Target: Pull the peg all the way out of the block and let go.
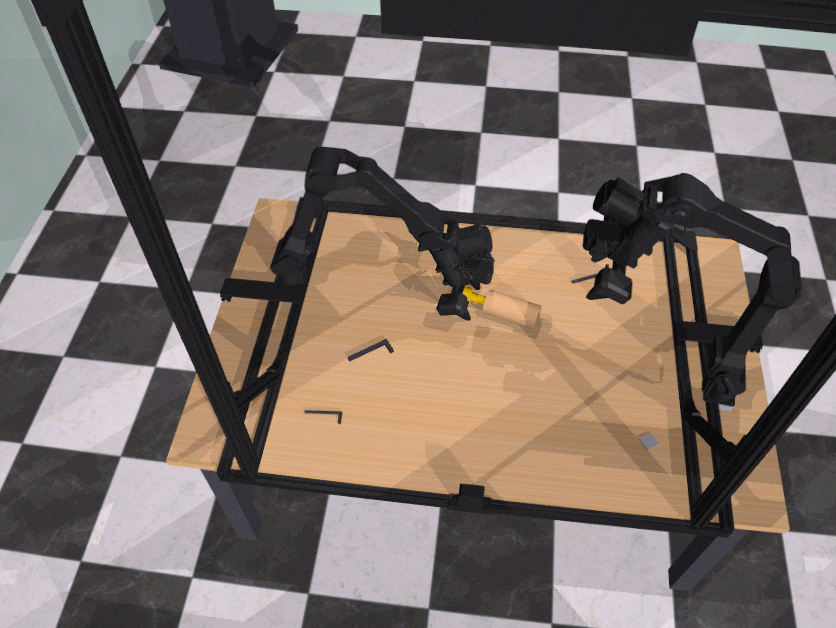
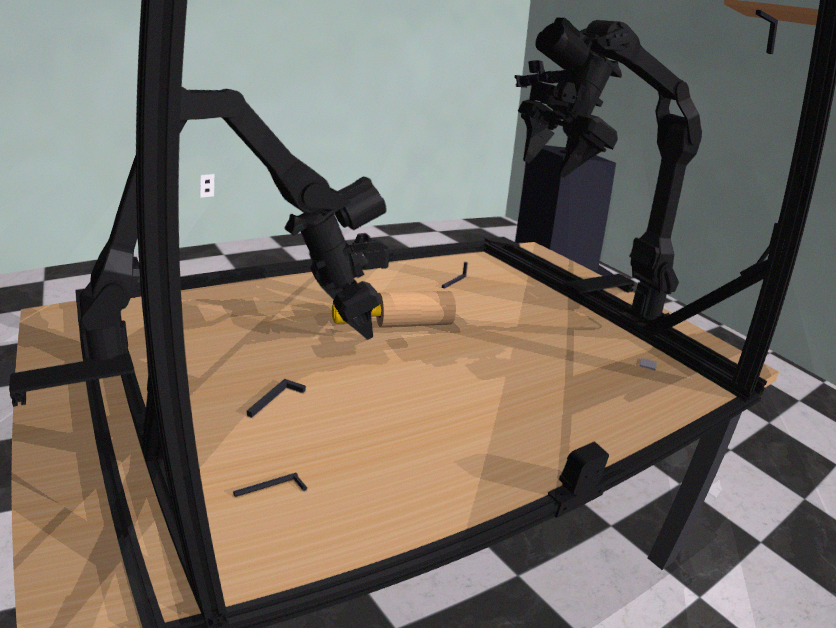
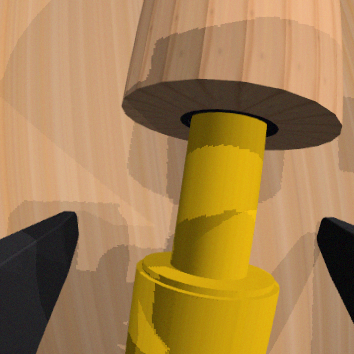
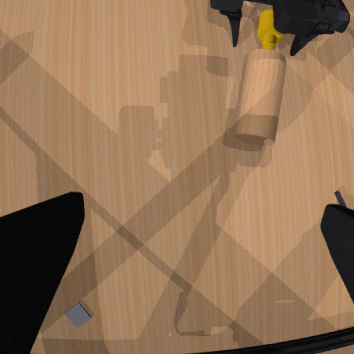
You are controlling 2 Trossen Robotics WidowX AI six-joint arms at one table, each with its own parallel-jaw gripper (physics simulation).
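Places are measured from the left arm's base along level axes (x ahead, y left, z up), in millimetres.
Pixels of known places: left gripper, between the fingertips: (image 1: 473,304) (image 2: 360,325) (image 3: 202,227); right gripper, between the fingertips: (image 1: 590,279) (image 2: 542,168) (image 4: 207,211); left arm's base, origin of its link: (image 1: 291,277) (image 2: 105,353); right arm's base, origin of its link: (image 1: 718,390) (image 2: 646,312).
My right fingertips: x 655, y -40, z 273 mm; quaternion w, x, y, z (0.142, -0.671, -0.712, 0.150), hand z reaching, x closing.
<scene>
Ahead of a thing's pixels: the offset from my right fingertips to its top centre. "spot": to the spot under its first point.
The light wooden cylindrical block {dx -144, dy +94, dz -236 mm} (image 1: 511,307) (image 2: 416,308) (image 3: 235,55) (image 4: 261,90) lies on its side on the table. The yellow peg {dx -217, dy +101, dz -246 mm} (image 1: 475,296) (image 3: 217,200) (image 4: 269,27) has its thin shaft in the hole at the block's end, with part of the shaft and the thick head outside. My left gripper (image 3: 202,227) (image 4: 262,49) is open, low over the peg, with one finger on each side of it and a gap to both. My right gripper (image 4: 207,211) (image 2: 546,165) is open and empty, high above the table to the right of the block.
Two black L-shaped keys {dx -411, dy -98, dz -284 mm} (image 1: 370,349) {dx -455, dy -273, dz -286 mm} (image 1: 324,411) lie at the left of the table, and a third {dx +8, dy +261, dz -260 mm} (image 2: 454,279) lies behind the block. A small grey square {spot: dx +194, dy -131, dz -289 mm} (image 1: 648,440) (image 2: 648,364) (image 4: 78,315) lies at the right. A black frame (image 1: 351,490) edges the table.
</scene>
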